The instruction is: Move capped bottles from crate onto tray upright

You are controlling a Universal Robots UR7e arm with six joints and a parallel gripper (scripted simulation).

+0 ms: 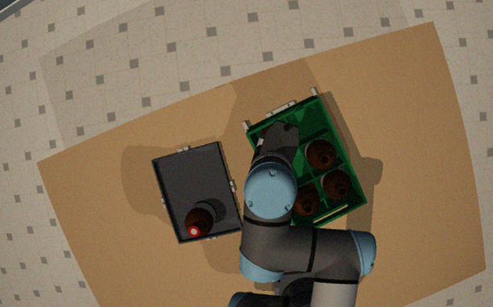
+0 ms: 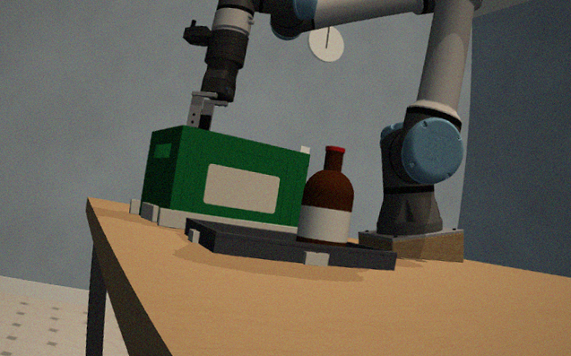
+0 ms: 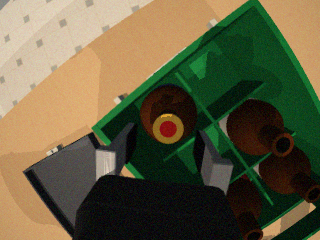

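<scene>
Now: the green crate 110 mm below my hand, 80 mm behind it and 60 mm to the right of it. Round my hand: dark grey tray: 240 mm to the left, 180 mm below, 100 mm behind; then open bottle: 170 mm behind, 110 mm below, 40 mm to the right; then red-capped bottle: 240 mm to the left, 160 mm behind, 110 mm below.
</scene>
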